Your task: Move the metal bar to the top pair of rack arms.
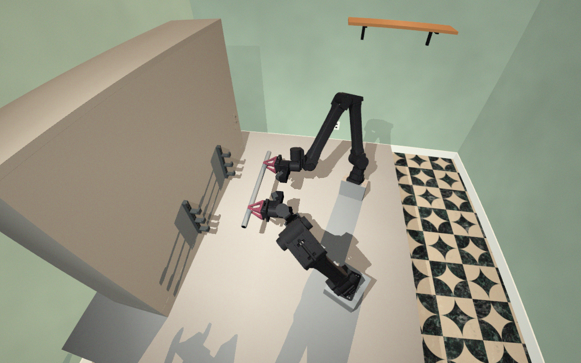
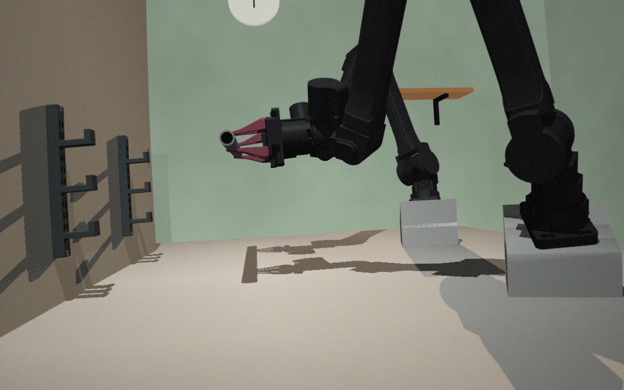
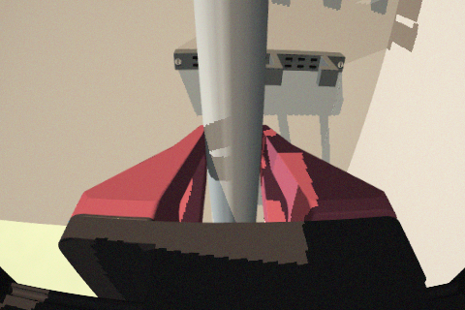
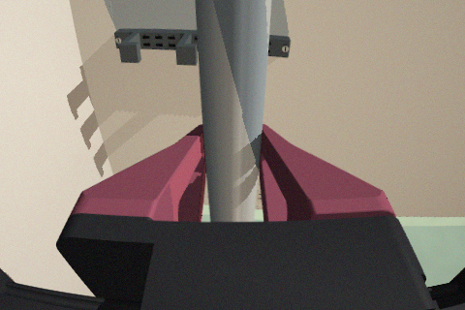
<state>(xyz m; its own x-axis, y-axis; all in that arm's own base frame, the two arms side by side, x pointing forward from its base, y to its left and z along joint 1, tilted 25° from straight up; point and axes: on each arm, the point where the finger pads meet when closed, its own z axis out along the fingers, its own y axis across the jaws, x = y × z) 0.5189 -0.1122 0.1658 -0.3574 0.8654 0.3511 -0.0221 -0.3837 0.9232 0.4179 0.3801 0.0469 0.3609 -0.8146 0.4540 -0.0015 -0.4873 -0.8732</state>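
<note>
Right now my left hand is 15 cm to the left of the grey metal bar, 1 cm below it and 1 cm short of it. The rest, counted from my left hand: tall tan wall panel: 45 cm ahead, 19 cm above, 9 cm to the right.
</note>
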